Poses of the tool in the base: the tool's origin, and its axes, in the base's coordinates. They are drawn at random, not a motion.
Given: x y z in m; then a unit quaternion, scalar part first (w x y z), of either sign.
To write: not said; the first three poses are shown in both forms.
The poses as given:
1: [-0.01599 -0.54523 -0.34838 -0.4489 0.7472 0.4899 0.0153]
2: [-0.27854 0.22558 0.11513 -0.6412 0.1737 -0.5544 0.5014]
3: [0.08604 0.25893 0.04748 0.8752 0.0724 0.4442 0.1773]
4: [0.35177 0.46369 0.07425 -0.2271 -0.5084 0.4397 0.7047]
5: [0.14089 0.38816 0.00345 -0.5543 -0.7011 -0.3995 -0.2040]
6: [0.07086 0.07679 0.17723 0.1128 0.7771 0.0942 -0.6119]
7: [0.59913 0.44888 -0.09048 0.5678 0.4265 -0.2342 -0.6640]
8: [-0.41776 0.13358 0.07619 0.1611 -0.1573 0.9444 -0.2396]
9: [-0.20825 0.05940 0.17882 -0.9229 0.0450 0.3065 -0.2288]
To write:
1: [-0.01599 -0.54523 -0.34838 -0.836 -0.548 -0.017 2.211]
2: [-0.27854 0.22558 0.11513 -0.226 0.722 -0.653 1.750]
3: [0.08604 0.25893 0.04748 0.150 0.918 0.367 1.010]
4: [0.35177 0.46369 0.07425 0.522 -0.452 -0.724 2.683]
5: [0.14089 0.38816 0.00345 0.842 0.480 0.245 1.967]
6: [0.07086 0.07679 0.17723 0.782 0.095 -0.616 2.916]
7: [0.59913 0.44888 -0.09048 0.518 -0.285 -0.807 1.934]
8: [-0.41776 0.13358 0.07619 -0.159 0.957 -0.243 2.818]
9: [-0.20825 0.05940 0.17882 -0.117 -0.796 0.594 0.791]
